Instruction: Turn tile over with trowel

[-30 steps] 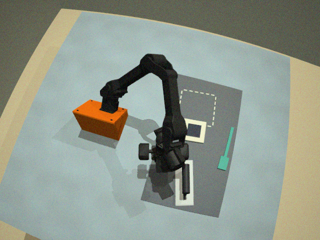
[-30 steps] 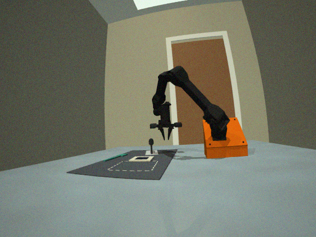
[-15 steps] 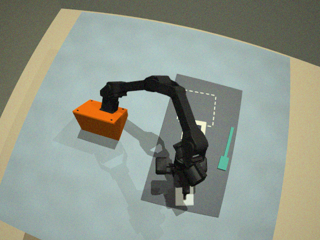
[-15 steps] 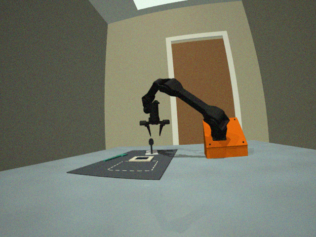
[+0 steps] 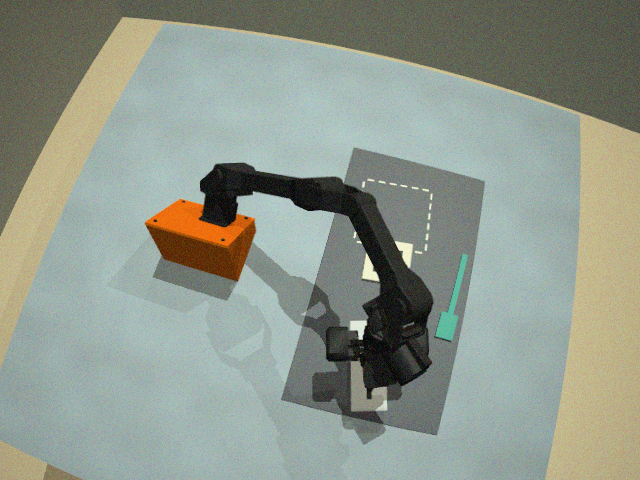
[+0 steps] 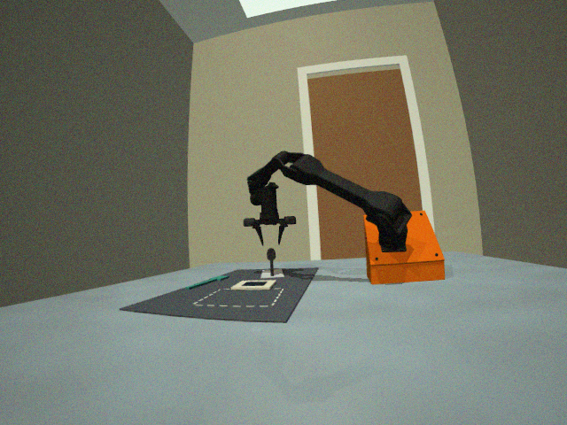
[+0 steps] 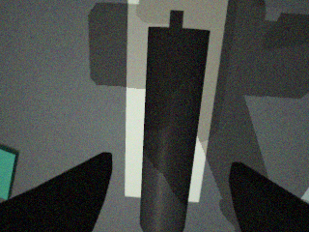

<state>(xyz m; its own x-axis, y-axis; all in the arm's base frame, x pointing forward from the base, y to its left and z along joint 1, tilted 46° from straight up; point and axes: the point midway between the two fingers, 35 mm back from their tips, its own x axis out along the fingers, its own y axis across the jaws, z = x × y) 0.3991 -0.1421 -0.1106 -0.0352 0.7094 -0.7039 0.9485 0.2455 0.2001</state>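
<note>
My gripper tip is now 6 cm above the trowel, 2 cm to the left of it and 1 cm short of it. The rest, counted from my gripper tip: tile 24 cm to the left, 10 cm below, 3 cm behind; then teal tool 19 cm to the left, 14 cm ahead, 10 cm below; then dark mat 20 cm to the left, 12 cm below.
</note>
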